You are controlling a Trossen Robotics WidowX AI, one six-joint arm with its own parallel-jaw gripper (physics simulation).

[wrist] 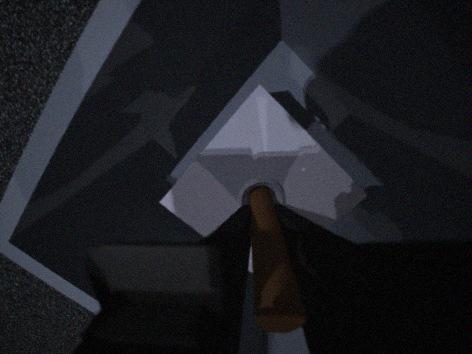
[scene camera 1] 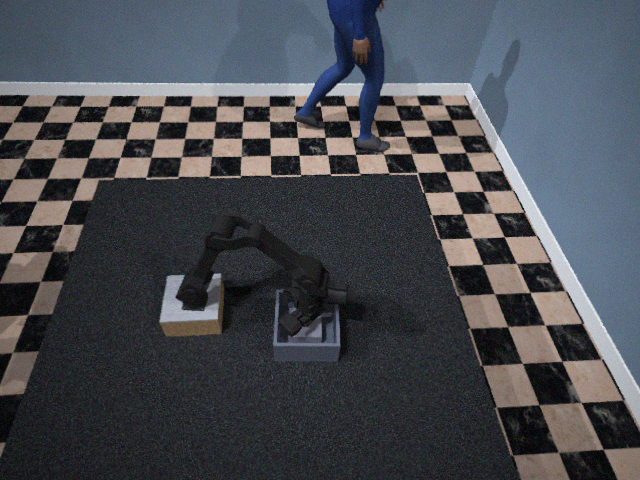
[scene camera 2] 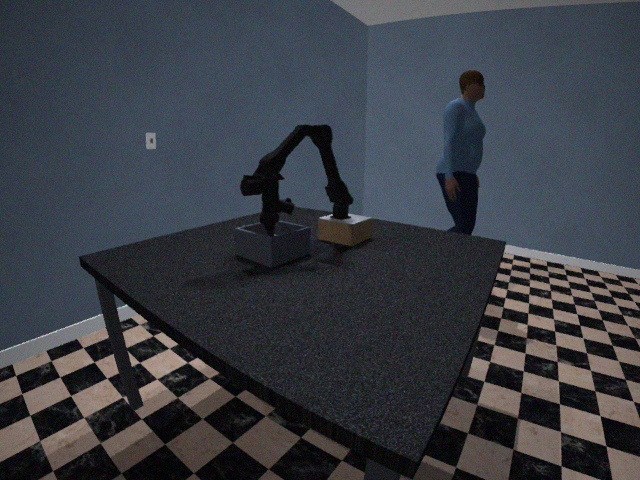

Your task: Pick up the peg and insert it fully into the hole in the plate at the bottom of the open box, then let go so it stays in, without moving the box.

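Frame: origin at the arm's base, x ahead, y left, z up, level; millimetres.
Seen in the pictures: gripper, fingertip midpoint: [wrist: 261, 212] [scene camera 1: 307, 323]; arm's base, link origin: [scene camera 1: 195, 301] [scene camera 2: 340, 217].
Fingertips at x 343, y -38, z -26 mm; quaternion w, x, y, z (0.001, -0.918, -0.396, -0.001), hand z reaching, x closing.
Pixels of each thing's top centre, then the offset from my fingertips to it. Level surfaces: height alone.
- orange-brown peg, top centre: [wrist: 281, 314] dx -2, dy +2, dz +62 mm
- pale square plate, top centre: [wrist: 261, 201] [scene camera 1: 306, 322] dx -4, dy +4, dz -3 mm
- open grey box, top centre: [wrist: 269, 240] [scene camera 1: 307, 316] [scene camera 2: 272, 227] dx -4, dy +4, dz +34 mm
- dark table, surface height: dz -64 mm
An orange-brown peg [wrist: 274, 270] is between the fingers of my gripper [wrist: 261, 211] [scene camera 2: 269, 230], which is shut on it. The peg's far end overlaps the round hole in the pale square plate [wrist: 260, 125] [scene camera 1: 311, 334]. The ring of the hole's edge shows around that end, mostly above and to the sides. Whether the end is inside the hole or just above it, I cannot tell. The plate lies at the bottom of the open grey box [scene camera 1: 306, 353] [scene camera 2: 253, 250] [wrist: 62, 95]. The fingers reach down inside the box's walls. The peg is hidden or too dark in both scene views.
The arm's base stands on a block [scene camera 1: 192, 328] [scene camera 2: 343, 230] with a white top and wooden sides, beside the box. Both stand on the dark table [scene camera 1: 248, 413] [scene camera 2: 336, 320]. A person [scene camera 1: 370, 82] [scene camera 2: 461, 136] in blue stands beyond the table. The box walls surround the fingers.
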